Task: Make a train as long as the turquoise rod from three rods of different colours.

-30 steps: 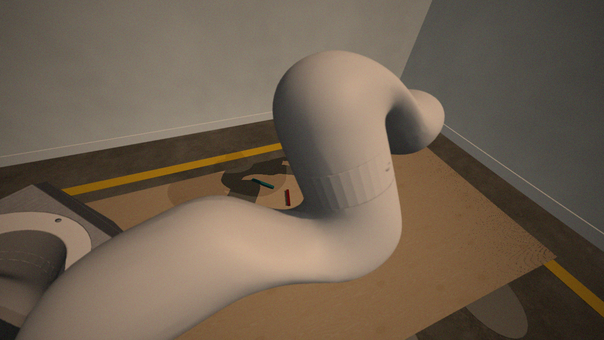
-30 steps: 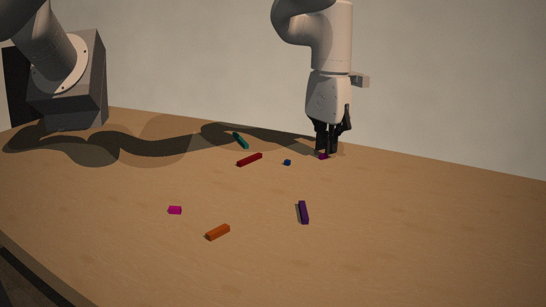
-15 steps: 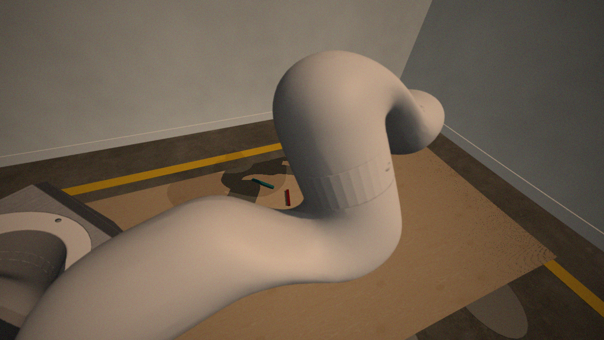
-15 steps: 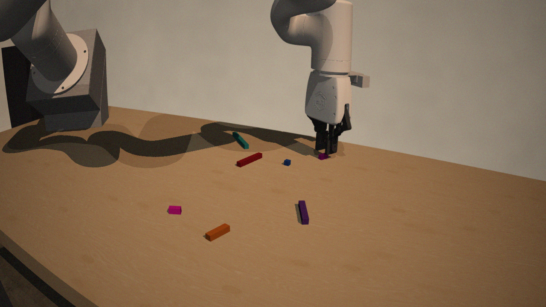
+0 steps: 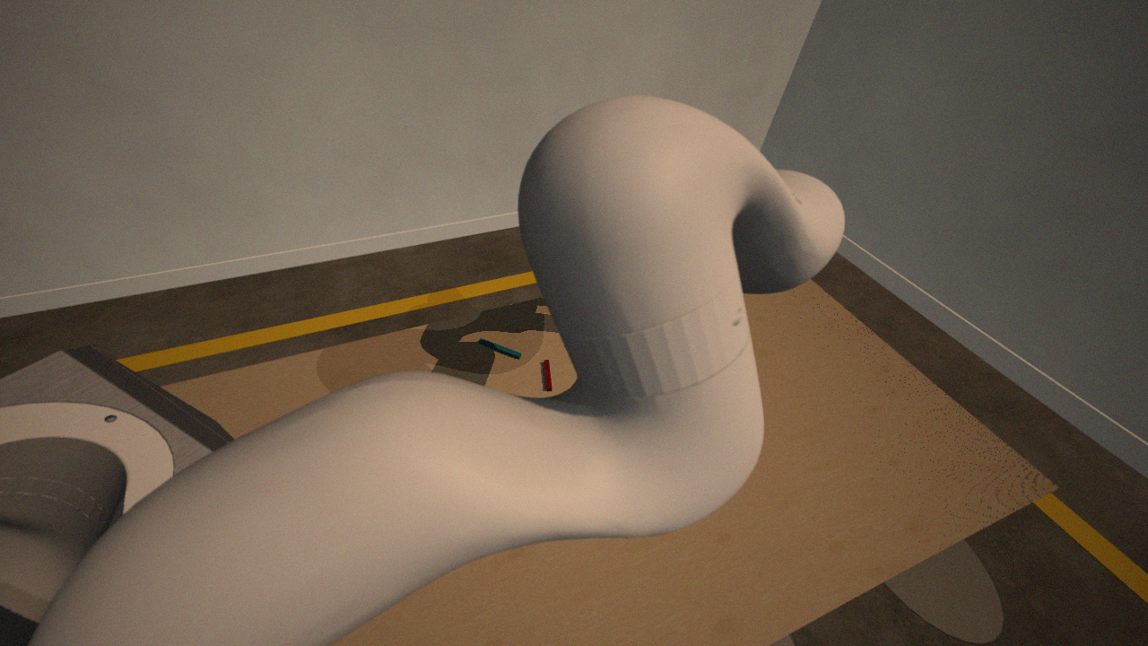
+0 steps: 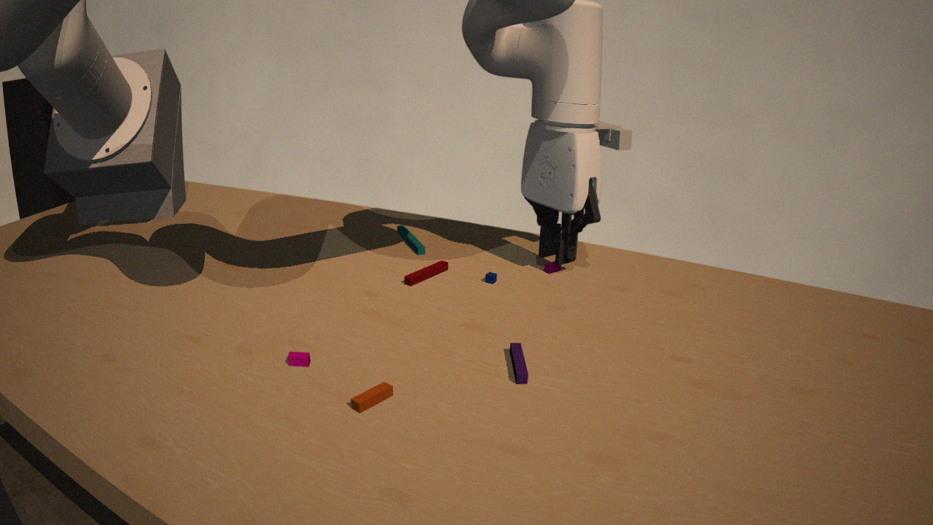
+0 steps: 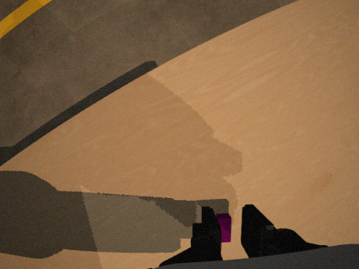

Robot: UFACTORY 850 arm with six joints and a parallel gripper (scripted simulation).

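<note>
Now: the blue rod 80 mm behind my hand, 50 mm to the right of it and 30 mm below it. Round my hand: purple rod: 250 mm to the right, 50 mm behind, 30 mm below; then red rod: 160 mm behind, 40 mm to the right, 30 mm below; then turquoise rod: 200 mm behind, 80 mm to the left, 30 mm below.
</note>
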